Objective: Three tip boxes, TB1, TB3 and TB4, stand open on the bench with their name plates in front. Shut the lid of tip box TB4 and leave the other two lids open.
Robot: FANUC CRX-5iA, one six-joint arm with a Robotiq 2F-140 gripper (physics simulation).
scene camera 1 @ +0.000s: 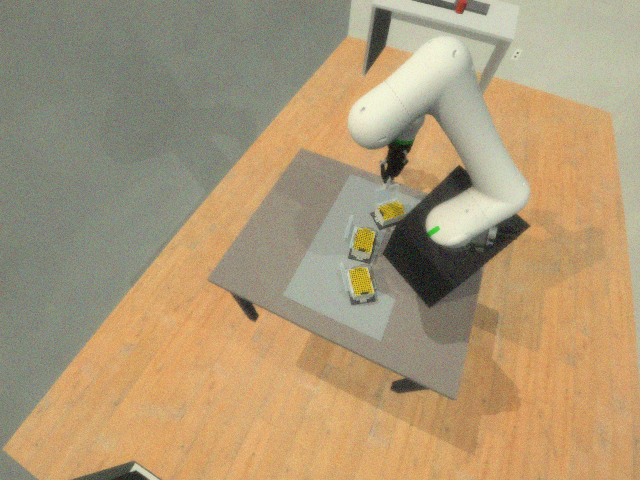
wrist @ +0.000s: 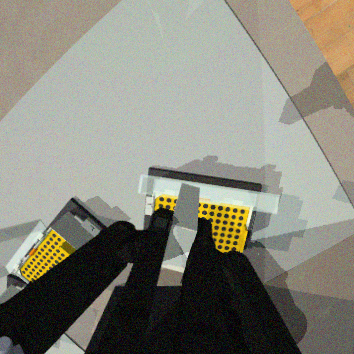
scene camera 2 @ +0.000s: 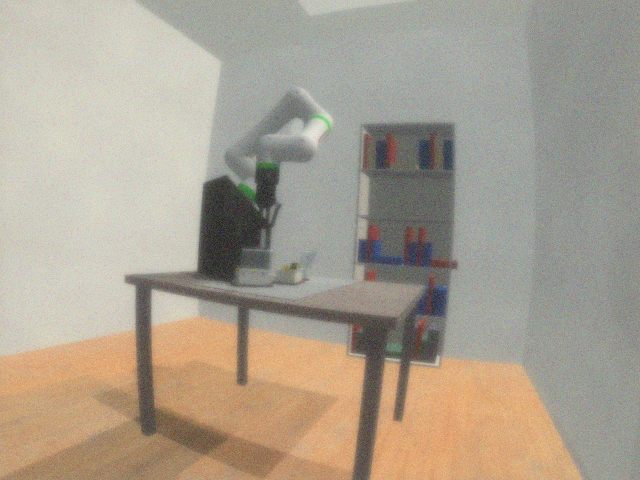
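Tip box TB4 holds a yellow tip rack. Its clear lid stands up, open. TB1, the middle box, is open with its lid up. TB3, the farthest from the gripper, is open too. My gripper is shut and empty, fingertips pointing down close to the top of TB4's lid. The fingers hide part of TB4 in the wrist view. Whether they touch the lid is unclear. No name plate is readable.
The boxes stand on a pale mat on the brown bench. The arm's black pedestal stands close beside TB4 and TB1. A bookshelf stands beyond the bench.
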